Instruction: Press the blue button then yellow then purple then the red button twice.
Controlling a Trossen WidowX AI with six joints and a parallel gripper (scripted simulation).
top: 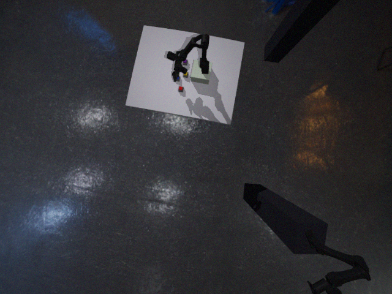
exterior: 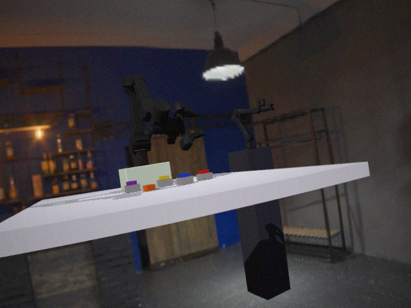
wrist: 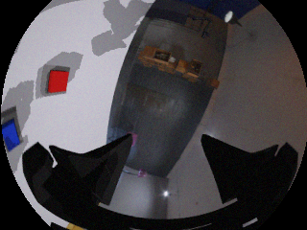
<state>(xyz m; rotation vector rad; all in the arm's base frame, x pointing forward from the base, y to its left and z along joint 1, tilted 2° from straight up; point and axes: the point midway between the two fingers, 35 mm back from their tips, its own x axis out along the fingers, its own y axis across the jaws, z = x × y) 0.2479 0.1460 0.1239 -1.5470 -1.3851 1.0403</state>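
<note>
Now: the blue button 20 mm ahead of my gripper tip, 120 mm to the right of it and 180 mm below it. The rest, counted from my gripper tip: orange block 40 mm ahead, 260 mm to the right, 200 mm below; then red button 20 mm behind, 10 mm to the right, 180 mm below; then yellow button 60 mm behind, 160 mm to the right, 180 mm below.
</note>
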